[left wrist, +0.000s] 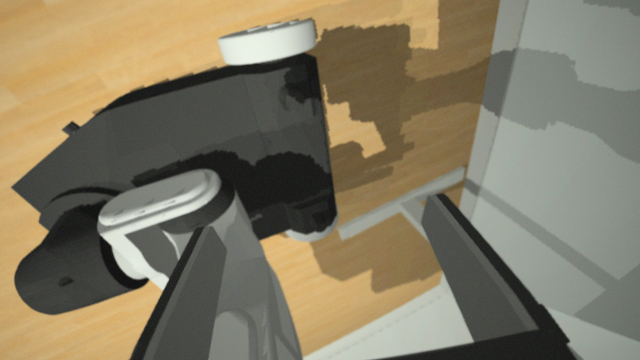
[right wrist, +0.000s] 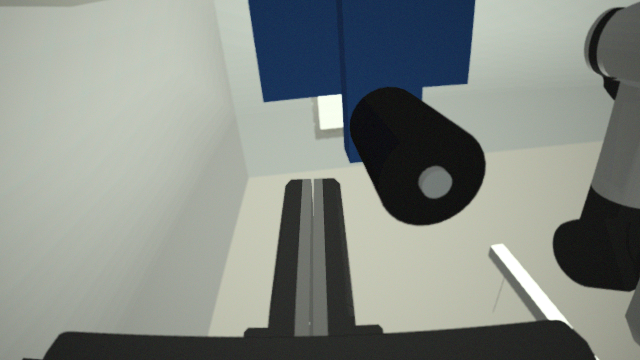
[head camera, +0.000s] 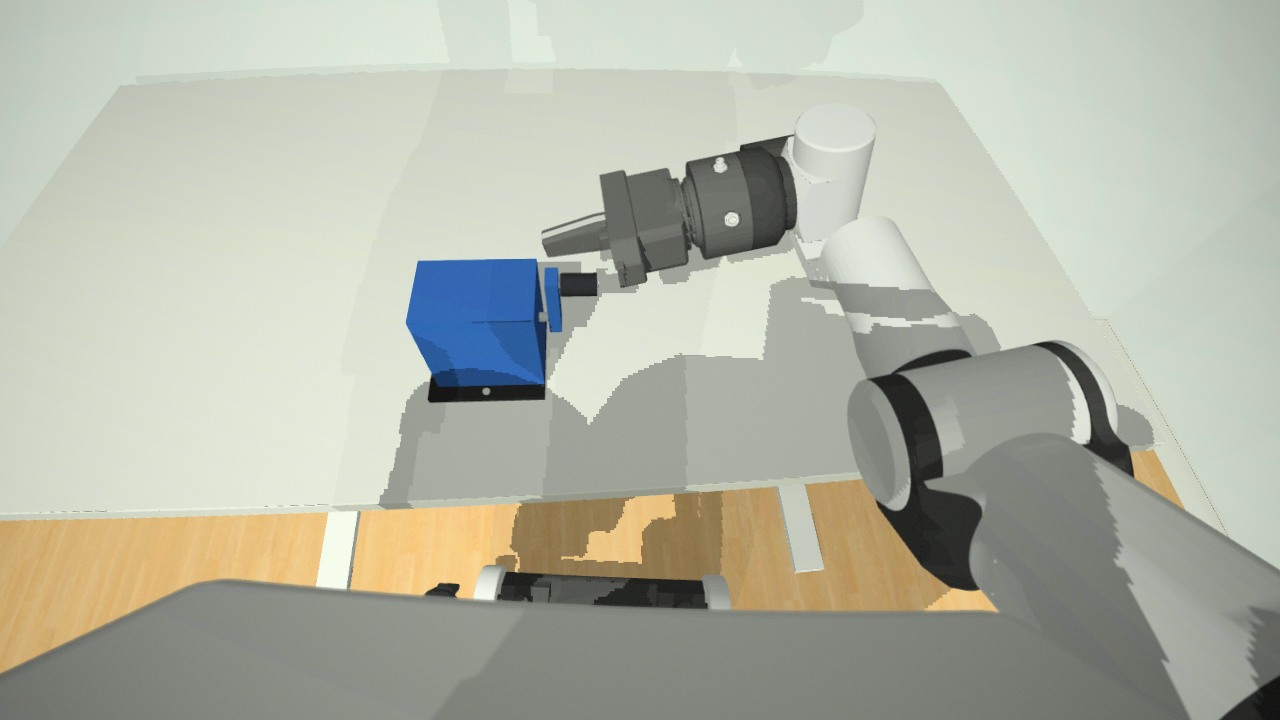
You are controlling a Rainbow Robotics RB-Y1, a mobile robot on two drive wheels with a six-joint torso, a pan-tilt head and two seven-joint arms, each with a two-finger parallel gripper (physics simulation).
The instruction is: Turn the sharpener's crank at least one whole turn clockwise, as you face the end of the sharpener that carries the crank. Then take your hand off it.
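Places are measured from the robot's base along level axes (x ahead, y left, z up), in centimetres.
Pixels of known places: left gripper, fingertip midpoint: (left wrist: 321,224); right gripper, fingertip midpoint: (right wrist: 313,197) (head camera: 544,244).
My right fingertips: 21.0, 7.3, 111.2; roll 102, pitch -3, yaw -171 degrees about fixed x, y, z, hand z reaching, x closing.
Note:
Ahead of a thing's pixels: the offset from my right fingertips to its middle, as dx, dy, dz. "*": to the spot under its first point. Level surfaces: height alone.
The blue sharpener {* -5.1, +5.7, -3.4} (head camera: 478,308) (right wrist: 300,45) stands on its black base on the table in the head view. Its blue crank arm (head camera: 553,300) (right wrist: 352,135) is on the end facing right, with the black crank handle {* -2.7, -3.4, -2.1} (head camera: 579,284) (right wrist: 415,155) sticking out from it. My right gripper (head camera: 544,243) (right wrist: 313,197) is shut and empty. Its fingertips are just beyond the handle in the head view and left of it in the right wrist view, with a gap between. My left gripper (left wrist: 321,224) is open and empty, away from the sharpener; it does not show in the head view.
The table {dz -16.2} (head camera: 223,268) reaches from the near edge to the wall behind. My right arm (head camera: 993,394) comes over the table's right side. In the left wrist view, my dark wheeled base (left wrist: 200,120) stands on the wooden floor {dz -111.2} (left wrist: 125,35) beside the table.

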